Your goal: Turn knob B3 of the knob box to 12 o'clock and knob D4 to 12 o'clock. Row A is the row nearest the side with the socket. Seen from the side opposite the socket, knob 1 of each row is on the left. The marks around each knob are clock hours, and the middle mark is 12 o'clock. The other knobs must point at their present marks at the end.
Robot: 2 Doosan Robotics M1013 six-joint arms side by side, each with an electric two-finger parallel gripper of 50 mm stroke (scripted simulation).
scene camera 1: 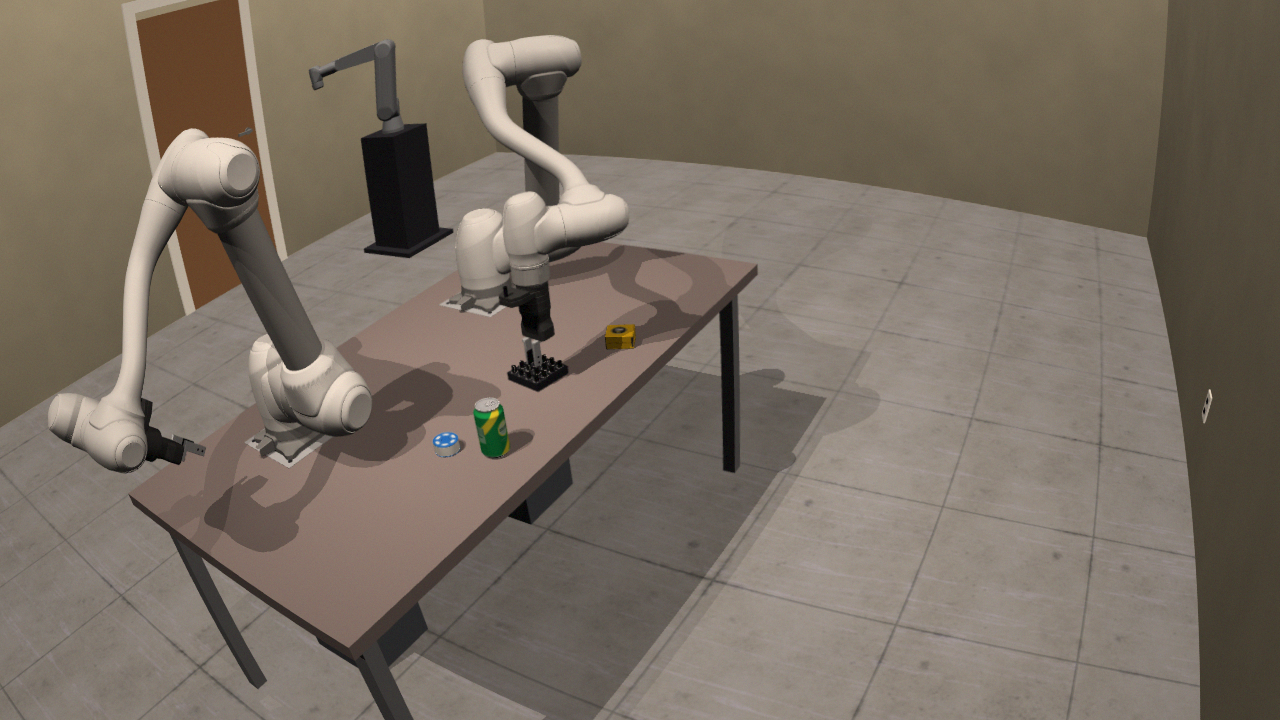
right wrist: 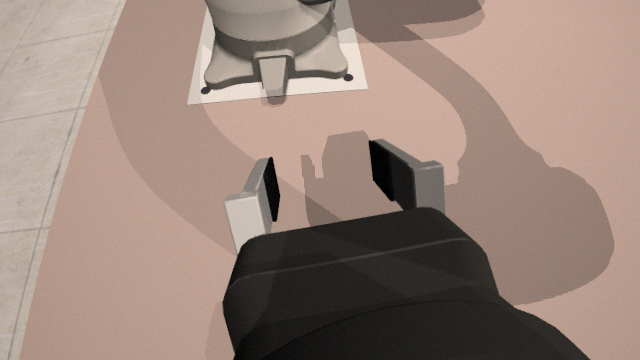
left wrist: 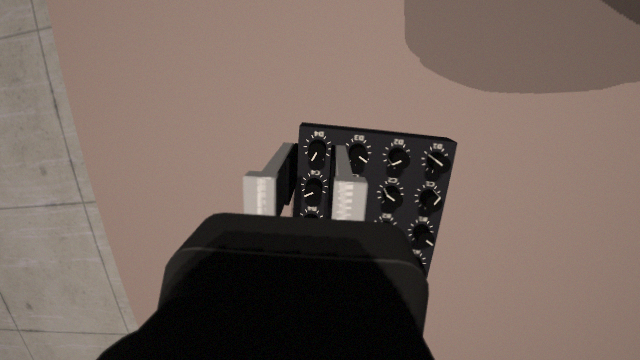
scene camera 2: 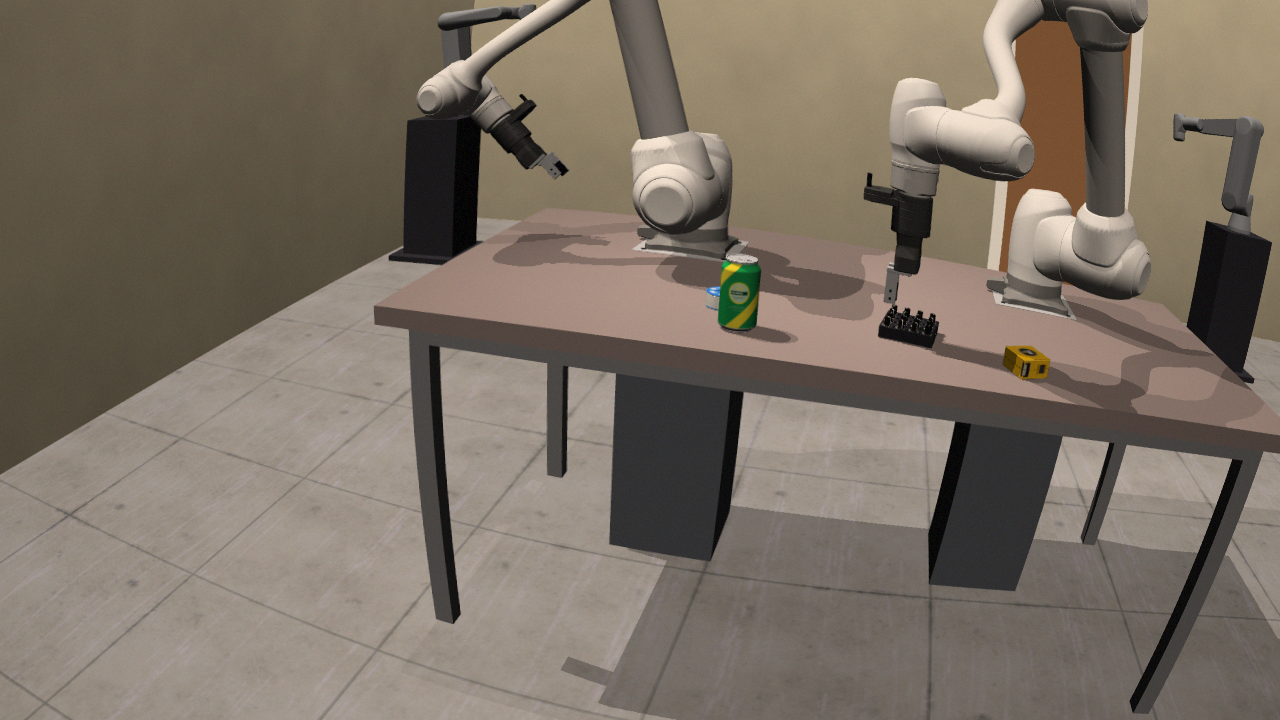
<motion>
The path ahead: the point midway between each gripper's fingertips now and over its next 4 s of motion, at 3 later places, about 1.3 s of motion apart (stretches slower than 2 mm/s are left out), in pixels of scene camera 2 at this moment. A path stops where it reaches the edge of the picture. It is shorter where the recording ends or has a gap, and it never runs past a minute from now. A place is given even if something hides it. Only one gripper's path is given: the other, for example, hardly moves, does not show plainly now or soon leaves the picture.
My left gripper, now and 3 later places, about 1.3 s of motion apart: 890,301; 888,292; 890,296; 888,312
</motion>
